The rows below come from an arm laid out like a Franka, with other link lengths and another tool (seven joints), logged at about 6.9 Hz.
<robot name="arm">
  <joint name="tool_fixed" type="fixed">
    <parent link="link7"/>
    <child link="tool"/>
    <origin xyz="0.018 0.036 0.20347" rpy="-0.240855 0 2.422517"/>
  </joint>
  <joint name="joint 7" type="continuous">
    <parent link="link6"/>
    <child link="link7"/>
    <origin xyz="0.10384 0 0" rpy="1.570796 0 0"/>
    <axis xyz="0 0 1"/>
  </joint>
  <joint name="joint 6" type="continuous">
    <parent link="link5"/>
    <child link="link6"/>
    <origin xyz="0 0 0" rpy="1.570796 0 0"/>
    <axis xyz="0 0 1"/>
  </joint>
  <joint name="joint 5" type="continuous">
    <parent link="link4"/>
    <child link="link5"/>
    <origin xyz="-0.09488 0.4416 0" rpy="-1.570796 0 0"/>
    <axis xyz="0 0 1"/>
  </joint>
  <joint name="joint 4" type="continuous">
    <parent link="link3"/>
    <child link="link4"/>
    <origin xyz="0.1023 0 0" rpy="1.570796 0 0"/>
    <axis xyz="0 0 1"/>
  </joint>
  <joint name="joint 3" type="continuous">
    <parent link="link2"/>
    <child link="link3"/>
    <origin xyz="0 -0.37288 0" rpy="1.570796 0 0"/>
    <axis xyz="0 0 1"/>
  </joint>
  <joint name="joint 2" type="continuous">
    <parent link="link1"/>
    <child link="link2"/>
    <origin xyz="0 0 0" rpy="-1.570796 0 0"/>
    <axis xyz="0 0 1"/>
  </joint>
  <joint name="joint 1" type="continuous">
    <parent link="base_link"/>
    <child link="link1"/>
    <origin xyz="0 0 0.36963"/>
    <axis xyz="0 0 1"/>
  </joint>
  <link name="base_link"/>
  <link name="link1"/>
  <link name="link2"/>
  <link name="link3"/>
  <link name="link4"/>
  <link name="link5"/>
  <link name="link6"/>
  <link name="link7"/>
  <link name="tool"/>
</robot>
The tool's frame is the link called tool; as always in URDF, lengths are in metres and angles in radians. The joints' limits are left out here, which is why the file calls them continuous.
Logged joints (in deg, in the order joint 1, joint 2, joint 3, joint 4, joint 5, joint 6, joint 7), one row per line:
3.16, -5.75, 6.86, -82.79, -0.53, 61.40, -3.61
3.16, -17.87, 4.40, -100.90, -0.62, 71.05, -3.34
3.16, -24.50, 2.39, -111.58, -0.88, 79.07, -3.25
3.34, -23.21, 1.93, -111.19, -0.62, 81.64, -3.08
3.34, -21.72, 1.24, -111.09, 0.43, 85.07, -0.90
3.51, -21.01, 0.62, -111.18, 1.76, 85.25, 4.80
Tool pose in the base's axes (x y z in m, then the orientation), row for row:
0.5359, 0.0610, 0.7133, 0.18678, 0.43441, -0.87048, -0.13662
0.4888, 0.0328, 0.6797, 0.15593, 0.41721, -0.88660, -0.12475
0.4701, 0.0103, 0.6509, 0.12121, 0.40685, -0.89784, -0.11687
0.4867, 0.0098, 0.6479, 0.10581, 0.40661, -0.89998, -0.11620
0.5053, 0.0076, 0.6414, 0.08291, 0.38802, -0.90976, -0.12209
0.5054, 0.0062, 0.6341, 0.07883, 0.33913, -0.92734, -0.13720
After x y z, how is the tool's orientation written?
As a quaternion, w x y z.
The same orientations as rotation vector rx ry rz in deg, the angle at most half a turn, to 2 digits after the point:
70.07, -140.42, -22.04
68.45, -145.46, -20.47
68.07, -150.22, -19.55
68.64, -151.92, -19.61
66.38, -155.64, -20.89
58.16, -159.03, -23.53

